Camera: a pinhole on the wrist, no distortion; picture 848 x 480 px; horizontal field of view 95.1 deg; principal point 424.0 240.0 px. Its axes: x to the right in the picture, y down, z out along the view. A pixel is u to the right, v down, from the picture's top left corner.
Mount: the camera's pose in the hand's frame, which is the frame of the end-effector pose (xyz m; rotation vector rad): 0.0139 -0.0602 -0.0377 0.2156 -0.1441 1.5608
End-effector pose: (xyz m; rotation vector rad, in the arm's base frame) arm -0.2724 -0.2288 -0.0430 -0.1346 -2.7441 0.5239
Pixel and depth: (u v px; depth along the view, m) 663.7 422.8 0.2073
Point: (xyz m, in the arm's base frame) -0.2720 -0.2915 -0.2449
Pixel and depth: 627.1 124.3 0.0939
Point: -0.3390 -0.2744 -0.0714
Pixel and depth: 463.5 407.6 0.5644
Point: -0.2720 -0.5662 -0.5249
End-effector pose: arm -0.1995 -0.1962 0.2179 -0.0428 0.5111 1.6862
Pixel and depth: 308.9 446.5 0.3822
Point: 0.1595 -0.2215 0.4784
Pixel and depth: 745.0 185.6 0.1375
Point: -0.1945 -0.1177 0.3201
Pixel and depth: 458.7 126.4 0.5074
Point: 0.0073 0.1510 0.5330
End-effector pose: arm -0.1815 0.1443 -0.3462 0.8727 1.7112 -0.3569
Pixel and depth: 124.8 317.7 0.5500
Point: -0.3129 -0.5478 -0.5268
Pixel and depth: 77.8 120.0 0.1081
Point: -0.2820 0.0138 -0.4430
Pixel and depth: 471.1 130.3 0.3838
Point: -0.0283 -0.0898 -0.6072
